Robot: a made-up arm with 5 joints.
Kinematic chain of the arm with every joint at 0, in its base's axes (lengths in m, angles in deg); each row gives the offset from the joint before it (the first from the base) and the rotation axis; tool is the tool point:
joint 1: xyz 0 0 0.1 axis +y
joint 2: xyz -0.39 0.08 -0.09 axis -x
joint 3: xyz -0.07 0.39 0 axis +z
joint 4: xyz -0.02 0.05 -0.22 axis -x
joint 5: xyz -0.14 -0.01 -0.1 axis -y
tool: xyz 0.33 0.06 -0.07
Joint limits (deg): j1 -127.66..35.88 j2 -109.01..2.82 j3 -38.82..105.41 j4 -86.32..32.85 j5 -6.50..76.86
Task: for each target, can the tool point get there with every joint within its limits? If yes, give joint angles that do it. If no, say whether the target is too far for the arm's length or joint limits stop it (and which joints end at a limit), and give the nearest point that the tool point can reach.
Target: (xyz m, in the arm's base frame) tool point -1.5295 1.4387 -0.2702
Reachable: no: too far | nearest point -0.7558 0.6759 -0.0829 | short by 1.103 m
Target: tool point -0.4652 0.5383 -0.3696
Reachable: yes | joints -73.64 -61.91 86.89 -56.38 18.03
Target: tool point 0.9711 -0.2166 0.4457
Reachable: no: joint limits stop it (at a limit: joint 1, joint 2, joint 3, joint 4, joint 5) | nearest point 0.6274 0.3329 0.1446 | short by 0.715 m
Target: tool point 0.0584 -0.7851 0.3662
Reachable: no: joint limits stop it (at a limit: joint 1, joint 2, joint 3, joint 5) | nearest point -0.0953 -0.0614 0.6448 | short by 0.791 m
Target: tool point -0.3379 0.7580 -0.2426
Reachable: yes | joints -10.62 -16.78 34.91 -11.43 0.78
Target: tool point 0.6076 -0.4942 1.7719
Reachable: no: too far | nearest point -0.0082 0.0328 0.8831 | short by 1.203 m
